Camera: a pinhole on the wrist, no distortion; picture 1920 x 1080 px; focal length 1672.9 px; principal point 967.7 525.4 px. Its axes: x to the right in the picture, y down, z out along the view. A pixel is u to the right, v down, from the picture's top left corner.
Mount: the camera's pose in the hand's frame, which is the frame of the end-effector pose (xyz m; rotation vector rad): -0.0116 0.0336 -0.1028 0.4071 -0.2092 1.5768
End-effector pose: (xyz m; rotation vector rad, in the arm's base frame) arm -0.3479 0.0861 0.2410 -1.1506 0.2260 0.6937
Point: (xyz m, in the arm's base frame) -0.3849 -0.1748 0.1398
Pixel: behind the camera
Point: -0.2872 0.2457 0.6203
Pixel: 442.8 996.8
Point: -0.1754 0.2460 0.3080
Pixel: outside the picture
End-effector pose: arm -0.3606 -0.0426 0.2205 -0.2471 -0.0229 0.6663
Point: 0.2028 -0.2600 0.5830
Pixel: outside the picture
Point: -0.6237 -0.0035 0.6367
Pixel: outside the picture
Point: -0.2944 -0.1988 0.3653
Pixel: 140.8 1003.2
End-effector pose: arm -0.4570 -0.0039 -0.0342 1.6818 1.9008 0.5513
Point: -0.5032 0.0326 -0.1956
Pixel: 451.6 265.7
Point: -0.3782 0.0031 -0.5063
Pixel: 827.1 536.9
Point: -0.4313 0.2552 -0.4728
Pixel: outside the picture
